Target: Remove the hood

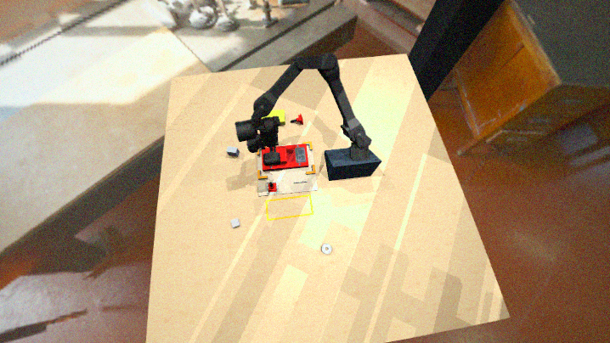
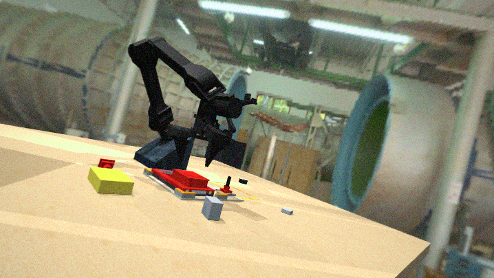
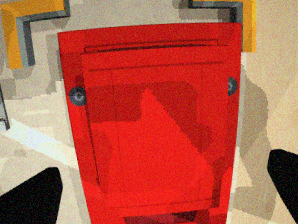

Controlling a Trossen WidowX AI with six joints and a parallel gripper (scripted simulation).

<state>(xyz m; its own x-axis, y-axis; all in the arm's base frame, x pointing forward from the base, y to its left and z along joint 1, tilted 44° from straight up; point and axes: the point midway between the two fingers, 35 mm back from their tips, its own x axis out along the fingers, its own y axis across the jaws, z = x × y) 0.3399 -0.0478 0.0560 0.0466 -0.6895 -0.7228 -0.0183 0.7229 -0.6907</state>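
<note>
Now: gripper tip 40 mm above the red hood panel. The rest, counted from my gripper tip: yellow block 210 mm to the right, 60 mm below; grey piece 270 mm to the left, 170 mm ahead, 70 mm below.
</note>
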